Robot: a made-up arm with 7 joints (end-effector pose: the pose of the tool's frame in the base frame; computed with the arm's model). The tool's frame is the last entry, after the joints. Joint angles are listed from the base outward.
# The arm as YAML. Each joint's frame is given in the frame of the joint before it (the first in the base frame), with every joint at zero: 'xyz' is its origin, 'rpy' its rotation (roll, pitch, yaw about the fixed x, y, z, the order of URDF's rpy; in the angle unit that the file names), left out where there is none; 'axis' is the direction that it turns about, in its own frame. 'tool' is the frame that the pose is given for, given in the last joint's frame.
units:
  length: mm
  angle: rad
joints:
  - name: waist
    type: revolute
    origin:
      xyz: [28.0, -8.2, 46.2]
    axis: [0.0, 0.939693, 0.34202]
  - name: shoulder
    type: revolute
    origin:
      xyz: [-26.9, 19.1, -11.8]
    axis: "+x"
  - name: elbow
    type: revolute
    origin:
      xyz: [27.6, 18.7, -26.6]
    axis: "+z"
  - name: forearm
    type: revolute
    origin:
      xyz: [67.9, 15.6, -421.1]
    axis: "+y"
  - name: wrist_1
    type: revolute
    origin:
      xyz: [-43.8, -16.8, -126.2]
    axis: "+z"
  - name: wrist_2
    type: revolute
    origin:
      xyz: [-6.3, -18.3, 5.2]
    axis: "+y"
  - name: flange
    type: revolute
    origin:
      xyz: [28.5, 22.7, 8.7]
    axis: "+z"
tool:
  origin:
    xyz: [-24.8, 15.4, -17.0]
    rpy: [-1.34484, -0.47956, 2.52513]
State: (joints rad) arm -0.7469 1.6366 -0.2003 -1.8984 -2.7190 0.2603 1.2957
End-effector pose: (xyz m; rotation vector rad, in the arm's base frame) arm 0.2834 0.4001 0.2248 -0.4878 -1.3726 -2.7098
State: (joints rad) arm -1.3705 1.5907 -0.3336 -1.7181 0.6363 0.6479 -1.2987
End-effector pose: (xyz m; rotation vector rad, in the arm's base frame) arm 0.2591 0.3581 0.3720 -0.7404 -2.3378 -1.5665
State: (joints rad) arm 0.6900 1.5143 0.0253 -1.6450 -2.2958 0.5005 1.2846
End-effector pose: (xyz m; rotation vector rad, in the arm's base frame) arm 0.0715 0.5324 -0.0408 -1.0937 -1.5462 -1.2305
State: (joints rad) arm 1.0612 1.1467 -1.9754 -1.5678 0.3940 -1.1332 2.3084
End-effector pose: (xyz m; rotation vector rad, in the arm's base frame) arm -0.3883 0.2875 0.0028 -2.0224 -0.6442 -1.9028
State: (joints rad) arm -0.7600 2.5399 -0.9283 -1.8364 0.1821 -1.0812 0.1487
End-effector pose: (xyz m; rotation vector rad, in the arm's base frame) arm 0.0257 0.3613 0.3866 -1.8901 -1.2849 -0.5662
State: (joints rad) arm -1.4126 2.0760 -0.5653 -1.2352 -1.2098 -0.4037 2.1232
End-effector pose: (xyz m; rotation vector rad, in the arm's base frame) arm 0.0719 0.4830 0.3451 1.3242 2.4258 0.0957
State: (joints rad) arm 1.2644 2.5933 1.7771 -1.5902 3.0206 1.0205 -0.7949
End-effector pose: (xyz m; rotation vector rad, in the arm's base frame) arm 0.4747 0.1765 0.2745 -1.8425 -0.4755 1.3082
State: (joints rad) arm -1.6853 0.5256 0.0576 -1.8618 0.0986 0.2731 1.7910
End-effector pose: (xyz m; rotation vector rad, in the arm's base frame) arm 0.4507 -0.0038 0.3215 2.1819 -0.6093 -1.2495
